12 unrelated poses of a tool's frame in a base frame.
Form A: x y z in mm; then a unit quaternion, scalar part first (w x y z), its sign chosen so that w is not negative.
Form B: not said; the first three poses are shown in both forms.
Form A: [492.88 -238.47 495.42 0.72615 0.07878 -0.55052 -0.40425]
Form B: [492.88 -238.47 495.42 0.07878 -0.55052 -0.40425 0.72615]
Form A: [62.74 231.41 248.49 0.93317 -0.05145 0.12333 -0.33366]
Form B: [62.74 231.41 248.49 -0.05145 0.12333 -0.33366 0.93317]
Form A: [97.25 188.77 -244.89 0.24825 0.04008 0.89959 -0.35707]
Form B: [97.25 188.77 -244.89 0.04008 0.89959 -0.35707 0.24825]
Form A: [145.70 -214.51 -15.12 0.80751 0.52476 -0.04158 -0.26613]
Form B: [145.70 -214.51 -15.12 0.52476 -0.04158 -0.26613 0.80751]
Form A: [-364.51 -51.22 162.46 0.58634 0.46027 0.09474 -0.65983]
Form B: [-364.51 -51.22 162.46 0.46027 0.09474 -0.65983 0.58634]
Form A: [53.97 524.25 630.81 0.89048 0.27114 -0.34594 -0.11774]
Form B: [53.97 524.25 630.81 0.27114 -0.34594 -0.11774 0.89048]
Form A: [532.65 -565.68 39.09 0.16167 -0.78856 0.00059 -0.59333]
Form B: [532.65 -565.68 39.09 -0.78856 0.00059 -0.59333 0.16167]
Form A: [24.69 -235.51 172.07 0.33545 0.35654 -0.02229 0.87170]
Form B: [24.69 -235.51 172.07 0.35654 -0.02229 0.87170 0.33545]
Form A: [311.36 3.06 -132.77 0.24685 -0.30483 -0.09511 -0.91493]
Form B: [311.36 3.06 -132.77 -0.30483 -0.09511 -0.91493 0.24685]
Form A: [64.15 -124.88 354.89 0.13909 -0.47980 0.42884 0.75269]
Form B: [64.15 -124.88 354.89 -0.47980 0.42884 0.75269 0.13909]
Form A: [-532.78 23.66 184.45 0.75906 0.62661 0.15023 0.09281]
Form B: [-532.78 23.66 184.45 0.62661 0.15023 0.09281 0.75906]
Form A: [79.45 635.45 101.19 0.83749 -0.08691 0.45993 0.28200]
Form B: [79.45 635.45 101.19 -0.08691 0.45993 0.28200 0.83749]
